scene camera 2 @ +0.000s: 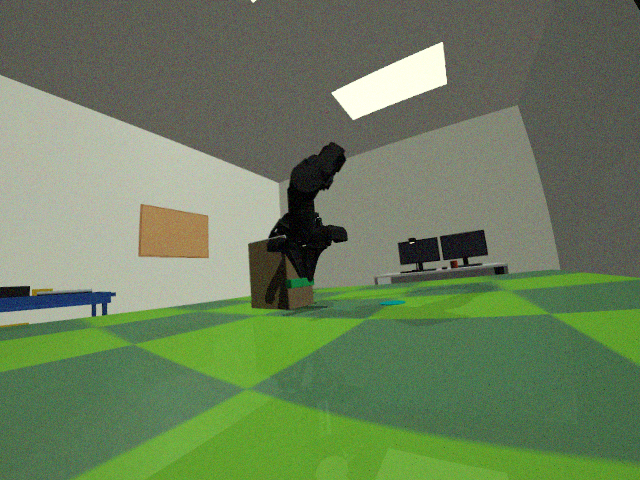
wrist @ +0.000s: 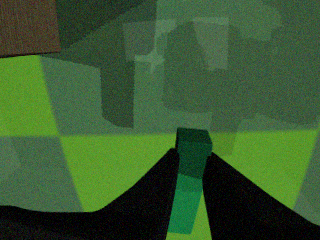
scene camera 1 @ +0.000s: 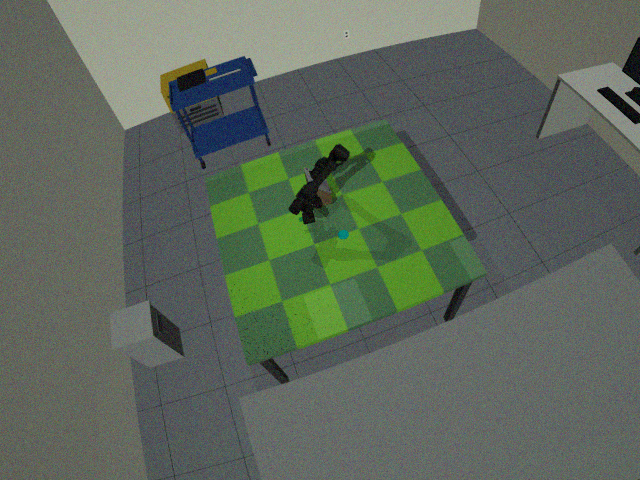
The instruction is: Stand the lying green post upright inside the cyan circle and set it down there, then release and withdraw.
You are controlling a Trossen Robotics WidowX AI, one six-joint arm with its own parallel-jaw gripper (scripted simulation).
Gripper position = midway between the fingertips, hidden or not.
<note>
The gripper (scene camera 2: 307, 281) holds a green post (wrist: 194, 145).
The gripper also shows in the wrist view (wrist: 190, 157).
</note>
